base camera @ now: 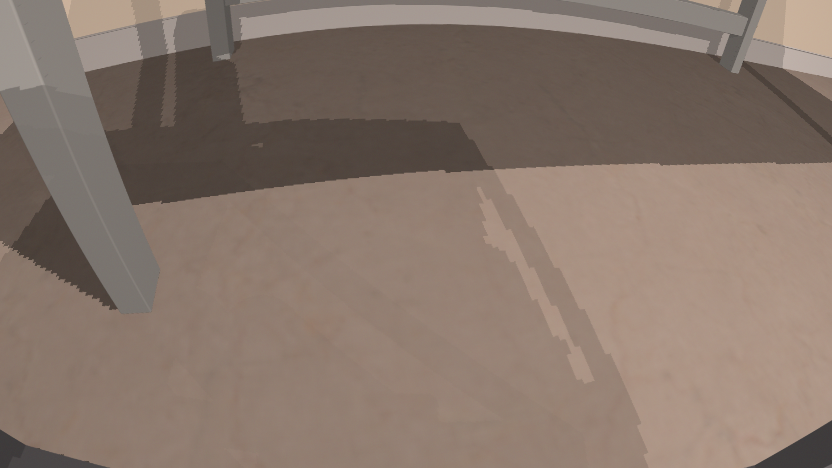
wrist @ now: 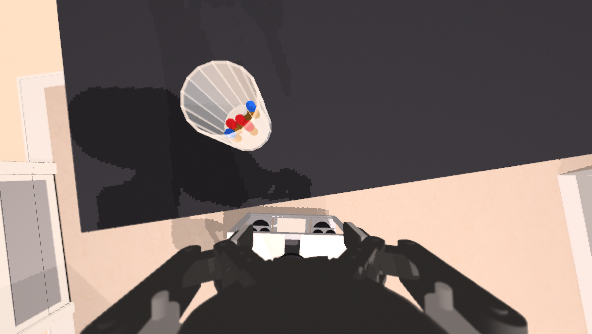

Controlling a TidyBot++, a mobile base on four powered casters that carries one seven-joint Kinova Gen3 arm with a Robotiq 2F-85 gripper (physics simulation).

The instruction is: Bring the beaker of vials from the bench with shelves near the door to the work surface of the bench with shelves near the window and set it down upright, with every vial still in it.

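Note:
In the wrist view, a clear beaker [wrist: 200,100] stands upright on the dark bench top [wrist: 400,100], left of the view's centre. Several vials [wrist: 241,121] with red and blue caps are inside it, near its bottom. My gripper [wrist: 298,233] is open and empty, pointing down. In the picture its fingertips lie below the beaker, past the bench's front edge, and do not touch it. In the base camera view, a grey bench leg [base camera: 87,174] stands close at the left. The beaker does not show there.
Two farther legs [base camera: 221,29] [base camera: 740,37] and a crossbar [base camera: 640,11] stand near the wall at the back. In the wrist view, part of my base [wrist: 291,215] shows beyond the fingers. White-framed furniture [wrist: 62,240] is at the left, and another white edge [wrist: 572,220] at the right.

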